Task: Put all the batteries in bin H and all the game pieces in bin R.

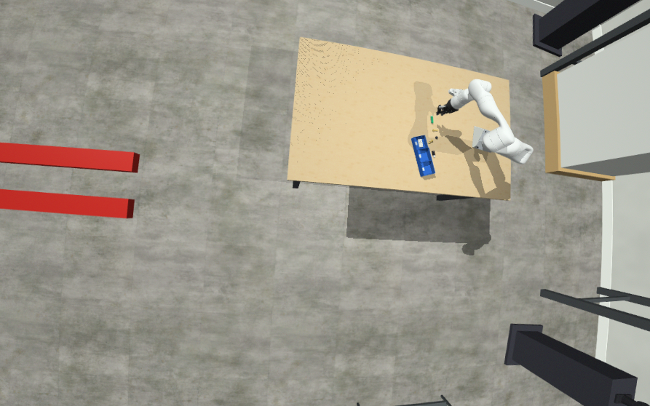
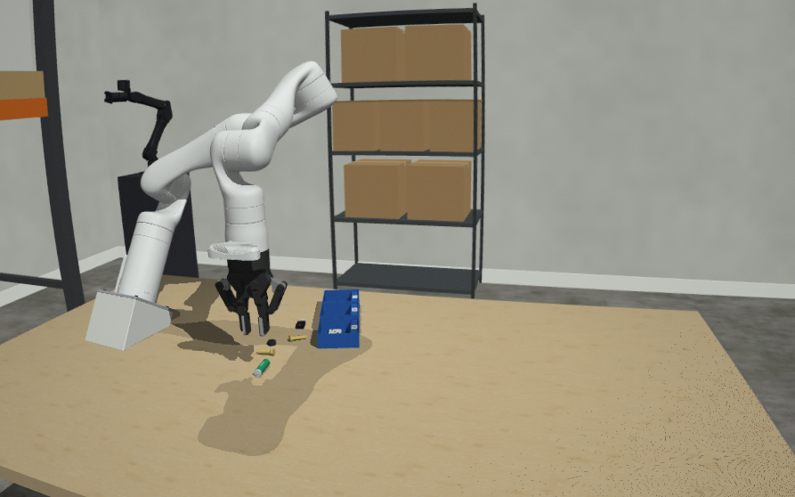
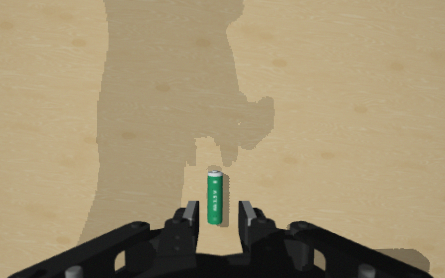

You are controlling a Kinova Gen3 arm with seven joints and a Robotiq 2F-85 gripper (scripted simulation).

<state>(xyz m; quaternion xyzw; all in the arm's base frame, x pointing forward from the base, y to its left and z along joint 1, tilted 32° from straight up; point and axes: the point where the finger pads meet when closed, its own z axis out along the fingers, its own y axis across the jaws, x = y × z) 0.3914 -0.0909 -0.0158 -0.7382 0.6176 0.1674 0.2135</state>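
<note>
Now: the green battery 1 cm to the left of my hand and 9 cm below it. From my hand the other things lie so: white domino: 7 cm ahead, 19 cm to the left, 8 cm below; then black nut: 5 cm behind, 12 cm to the left, 9 cm below; then black piece: 4 cm behind, 24 cm to the left, 9 cm below.
</note>
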